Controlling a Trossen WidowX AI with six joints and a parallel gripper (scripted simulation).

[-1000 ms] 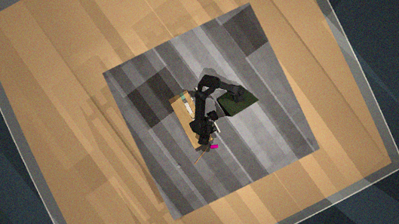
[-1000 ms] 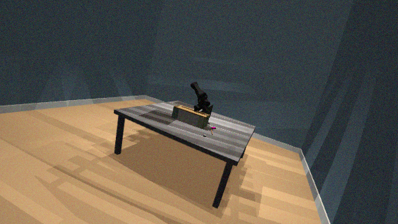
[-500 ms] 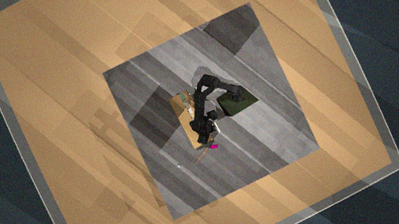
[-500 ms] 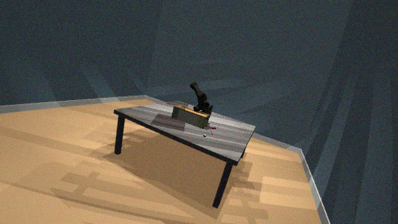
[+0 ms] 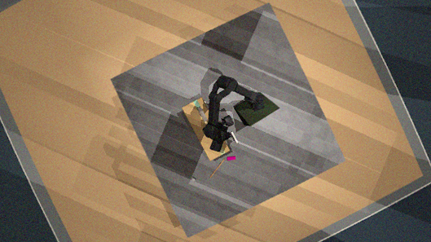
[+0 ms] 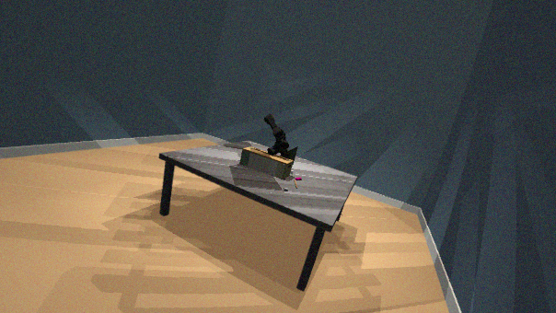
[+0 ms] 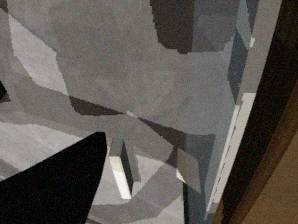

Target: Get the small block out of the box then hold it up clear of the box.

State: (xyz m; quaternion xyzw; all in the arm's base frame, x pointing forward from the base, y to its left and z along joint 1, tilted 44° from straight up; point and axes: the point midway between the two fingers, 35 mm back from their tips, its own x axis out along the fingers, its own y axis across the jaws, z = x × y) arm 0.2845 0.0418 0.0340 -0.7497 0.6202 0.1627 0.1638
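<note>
The long box lies 40 mm ahead of my gripper tip, 10 mm to the left of it and 20 mm below it.
</note>
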